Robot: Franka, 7 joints.
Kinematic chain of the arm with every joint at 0, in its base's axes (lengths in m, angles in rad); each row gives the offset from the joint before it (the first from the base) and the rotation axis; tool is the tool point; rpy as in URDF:
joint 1: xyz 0 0 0.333 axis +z
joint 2: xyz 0 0 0 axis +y
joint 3: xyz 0 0 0.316 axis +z
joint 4: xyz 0.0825 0 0 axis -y
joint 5: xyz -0.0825 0 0.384 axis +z
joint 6: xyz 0 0 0 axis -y
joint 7: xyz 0.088 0 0 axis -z
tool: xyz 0 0 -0.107 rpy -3.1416 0 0
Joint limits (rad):
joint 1: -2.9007..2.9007
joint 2: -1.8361..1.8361
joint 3: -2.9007..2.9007
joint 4: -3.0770..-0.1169
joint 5: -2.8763..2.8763
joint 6: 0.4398..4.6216
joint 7: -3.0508..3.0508
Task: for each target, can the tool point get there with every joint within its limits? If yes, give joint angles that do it. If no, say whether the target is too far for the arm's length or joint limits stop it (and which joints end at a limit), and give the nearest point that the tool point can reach.
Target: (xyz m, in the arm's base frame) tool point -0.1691 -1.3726 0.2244
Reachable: no: too far | nearest point -0.1046 -0.8488 0.2658 | short by 0.529 m
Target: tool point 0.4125 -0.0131 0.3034
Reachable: yes | joints 1.9004 0.5174 -1.7212 -2.7077 -2.0886 1.9975 -0.2537
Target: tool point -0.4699 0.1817 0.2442
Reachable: yes | joints 0.4367 -0.3463 2.3187 -2.2094 0.2846 2.0410 -0.8797
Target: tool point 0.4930 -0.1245 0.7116
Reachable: yes | joints -2.3966 0.2683 2.4628 -1.7102 -1.1785 1.5559 -0.1612
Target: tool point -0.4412 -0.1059 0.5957
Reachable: yes | joints -1.6303 -1.0235 -0.9401 -2.3286 1.1603 2.6062 0.0945
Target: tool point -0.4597 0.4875 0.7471
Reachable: yes | joints 2.3793 0.3378 -0.1983 -1.0398 -2.0653 2.9956 -2.0180
